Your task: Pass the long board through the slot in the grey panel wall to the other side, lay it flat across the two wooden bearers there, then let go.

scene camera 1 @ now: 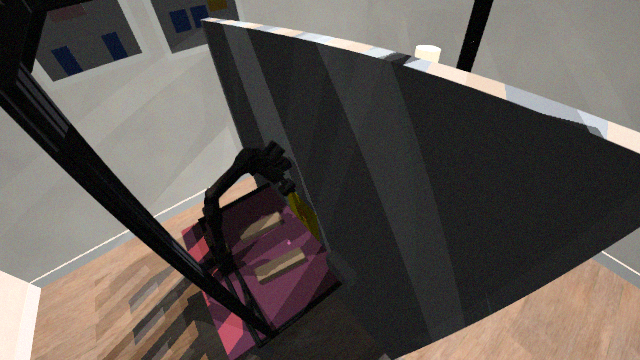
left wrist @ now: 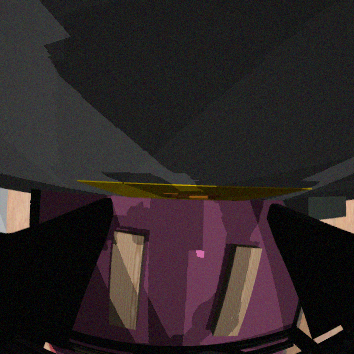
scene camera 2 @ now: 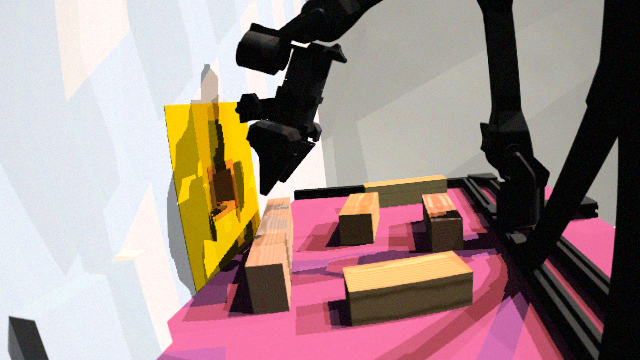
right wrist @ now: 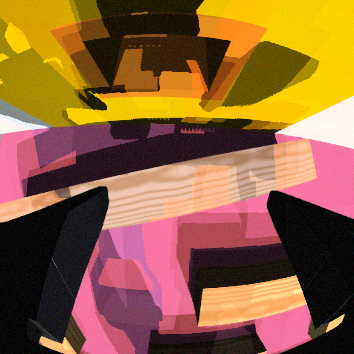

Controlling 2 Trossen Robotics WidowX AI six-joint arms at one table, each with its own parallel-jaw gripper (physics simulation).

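Places are measured from the left arm's base along level axes (x right, y ahead, z up), in metres.
Pixels of known places: left gripper, between the fingertips: (left wrist: 194, 210); right gripper, between the fingertips: (scene camera 2: 273, 188) (right wrist: 191, 197); left arm's base, origin of its link: (scene camera 1: 227, 267); right arm's base, origin of its link: (scene camera 2: 521, 223).
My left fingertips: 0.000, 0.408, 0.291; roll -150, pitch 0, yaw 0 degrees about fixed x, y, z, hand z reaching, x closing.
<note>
Ahead of a thing's pixels: the offset from my left fingertips to its top centre, as dx, dy, dz. Level surfaces: height alone.
The long board @[+0.036, +0.150, -0.254] (scene camera 2: 270, 245) (right wrist: 200, 182) lies on the pink table @[dz -0.310] (scene camera 2: 240, 340) beside the grey panel wall (scene camera 1: 375, 150) (left wrist: 175, 75), which looks pale in scene camera 2. The slot has an orange frame @[+0.021, +0.049, -0.165] (scene camera 2: 233, 175) (right wrist: 235, 30) (left wrist: 198, 197) inside a yellow square (scene camera 2: 187, 150) (right wrist: 320, 30) (scene camera 1: 304, 215). My right gripper (scene camera 2: 275, 186) (right wrist: 191, 197) is open, above the board's far part. Across the wall, two wooden bearers @[-0.105, -0.170, -0.272] (scene camera 1: 262, 226) @[+0.143, -0.196, -0.272] (scene camera 1: 281, 265) (left wrist: 127, 280) (left wrist: 237, 290) lie apart. My left gripper (scene camera 1: 287, 188) (left wrist: 194, 210) is open, near the wall above the table.
On the board's side stand two short wooden blocks @[-0.091, +0.258, -0.263] (scene camera 2: 359, 220) @[-0.044, +0.386, -0.266] (scene camera 2: 442, 225), a longer block @[+0.180, +0.331, -0.272] (scene camera 2: 407, 287) in front and another wooden piece @[-0.263, +0.334, -0.266] (scene camera 2: 405, 192) at the far edge. Black rails (scene camera 2: 570, 295) run along the table's right side. A pale cylinder (scene camera 1: 427, 53) shows behind the wall's top.
</note>
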